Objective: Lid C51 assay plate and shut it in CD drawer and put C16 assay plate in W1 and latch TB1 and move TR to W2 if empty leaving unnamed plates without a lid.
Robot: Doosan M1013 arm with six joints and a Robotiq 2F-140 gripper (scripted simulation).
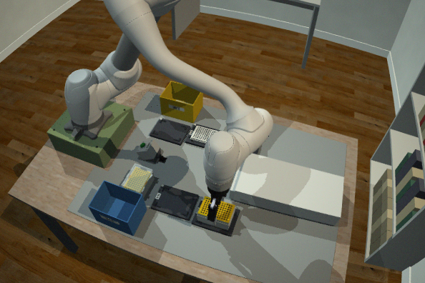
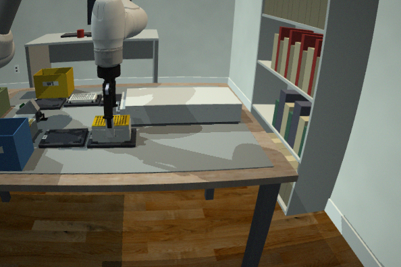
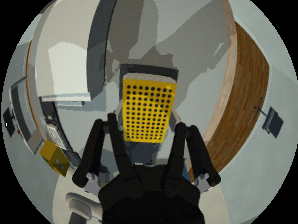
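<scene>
Right now my hand is 1 cm to the left of the tip rack TR, 1 cm past it and 1 cm above it. Round my hand: black plate 20 cm to the left, 12 cm ahead, 4 cm below; then cooler drawer 20 cm to the left, 17 cm ahead, 3 cm below; then grey plate lid 20 cm to the left, 12 cm ahead, 3 cm below.
</scene>
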